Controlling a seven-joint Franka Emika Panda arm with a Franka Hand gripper.
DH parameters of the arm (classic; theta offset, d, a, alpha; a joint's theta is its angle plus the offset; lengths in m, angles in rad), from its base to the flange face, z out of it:
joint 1: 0 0.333 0 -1.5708
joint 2: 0 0 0 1.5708
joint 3: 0 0.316 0.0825 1.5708
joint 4: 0 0 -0.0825 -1.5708
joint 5: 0 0.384 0 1.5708
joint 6: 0 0 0.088 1.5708
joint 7: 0 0.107 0 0
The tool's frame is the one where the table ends.
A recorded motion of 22 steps. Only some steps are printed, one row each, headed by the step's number.
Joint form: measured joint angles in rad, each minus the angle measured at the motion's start. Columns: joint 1, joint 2, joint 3, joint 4, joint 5, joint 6, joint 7.
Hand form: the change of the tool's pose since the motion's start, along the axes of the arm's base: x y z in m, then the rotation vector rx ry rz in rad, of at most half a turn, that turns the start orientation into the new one. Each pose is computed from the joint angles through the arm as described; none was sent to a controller.
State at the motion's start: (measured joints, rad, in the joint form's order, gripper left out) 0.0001 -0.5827 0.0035 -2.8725 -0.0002 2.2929 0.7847
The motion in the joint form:
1: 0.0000 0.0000 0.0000 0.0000 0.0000 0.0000 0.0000
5: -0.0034 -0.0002 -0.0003 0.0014 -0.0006 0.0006 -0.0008
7: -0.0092 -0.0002 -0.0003 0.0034 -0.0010 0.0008 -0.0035
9: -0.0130 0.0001 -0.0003 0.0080 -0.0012 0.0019 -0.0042
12: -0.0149 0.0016 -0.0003 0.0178 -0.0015 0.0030 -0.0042
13: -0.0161 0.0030 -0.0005 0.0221 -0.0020 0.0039 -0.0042
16: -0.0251 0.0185 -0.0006 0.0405 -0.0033 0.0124 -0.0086
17: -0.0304 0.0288 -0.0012 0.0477 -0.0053 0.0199 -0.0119
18: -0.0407 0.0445 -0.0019 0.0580 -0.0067 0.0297 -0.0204
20: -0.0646 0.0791 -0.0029 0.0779 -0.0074 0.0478 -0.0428
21: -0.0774 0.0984 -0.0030 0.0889 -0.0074 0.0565 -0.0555
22: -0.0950 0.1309 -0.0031 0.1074 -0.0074 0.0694 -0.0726
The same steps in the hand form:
1: 0.0000 0.0000 0.0000 0.0000 0.0000 0.0000
5: 0.0005 -0.0012 0.0007 -0.0003 -0.0022 -0.0025
7: 0.0011 -0.0031 0.0016 -0.0006 -0.0044 -0.0053
9: 0.0026 -0.0044 0.0036 -0.0008 -0.0098 -0.0082
12: 0.0056 -0.0050 0.0075 -0.0011 -0.0192 -0.0099
13: 0.0069 -0.0055 0.0090 -0.0014 -0.0230 -0.0110
16: 0.0134 -0.0087 0.0126 -0.0026 -0.0343 -0.0147
17: 0.0164 -0.0108 0.0129 -0.0040 -0.0387 -0.0159
18: 0.0207 -0.0147 0.0129 -0.0052 -0.0430 -0.0173
20: 0.0287 -0.0239 0.0112 -0.0063 -0.0462 -0.0191
21: 0.0329 -0.0288 0.0098 -0.0069 -0.0465 -0.0193
22: 0.0398 -0.0358 0.0072 -0.0075 -0.0453 -0.0198

